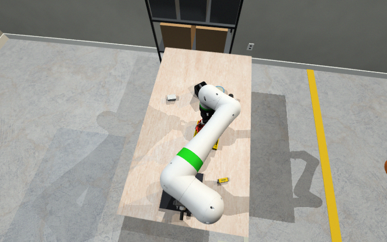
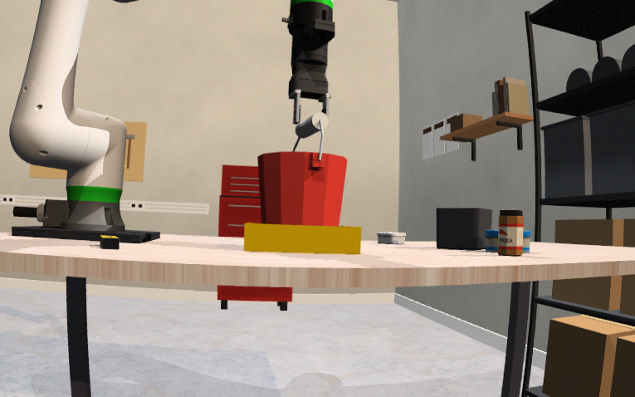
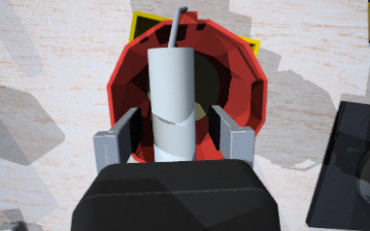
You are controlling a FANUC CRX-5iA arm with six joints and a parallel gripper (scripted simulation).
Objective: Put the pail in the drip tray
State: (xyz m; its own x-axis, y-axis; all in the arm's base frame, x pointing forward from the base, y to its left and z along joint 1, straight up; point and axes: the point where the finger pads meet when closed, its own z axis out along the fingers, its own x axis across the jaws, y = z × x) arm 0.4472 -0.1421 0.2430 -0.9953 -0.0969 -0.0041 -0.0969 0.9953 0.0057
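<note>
My gripper is now 1 cm past the red pail and 11 cm above it. From my hand the other things lie so: small grey block 32 cm ahead, 34 cm to the left, 24 cm below; then spice jar 34 cm ahead, 18 cm to the right, 22 cm below; then yellow drip tray 2 cm behind, 25 cm below.
</note>
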